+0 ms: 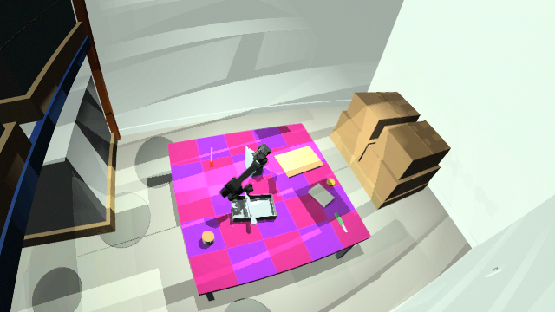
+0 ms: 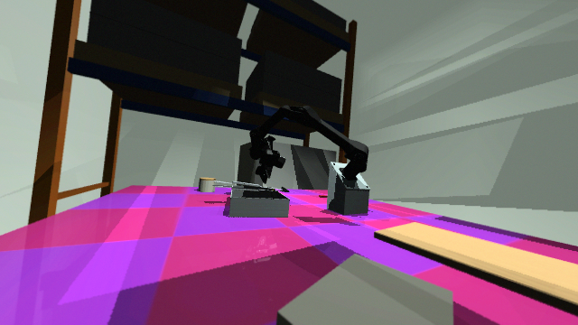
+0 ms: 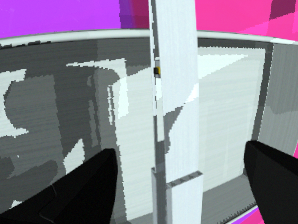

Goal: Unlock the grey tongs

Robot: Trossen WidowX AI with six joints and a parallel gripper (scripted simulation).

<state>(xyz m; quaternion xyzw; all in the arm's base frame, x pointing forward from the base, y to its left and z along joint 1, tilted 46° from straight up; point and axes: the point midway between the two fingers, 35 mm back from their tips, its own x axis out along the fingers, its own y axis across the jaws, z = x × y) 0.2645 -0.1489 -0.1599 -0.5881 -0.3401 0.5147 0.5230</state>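
Right now my gripper tip is 60 mm short of the roasting tin, 30 mm to the right of it and 70 mm above it. From my gripper tip the other things lie so: white block (160 mm ahead, 570 mm to the left, 80 mm below); then wooden board (210 mm behind, 610 mm to the left, 90 mm below); then round tub (160 mm ahead, 350 mm to the right, 60 mm below).
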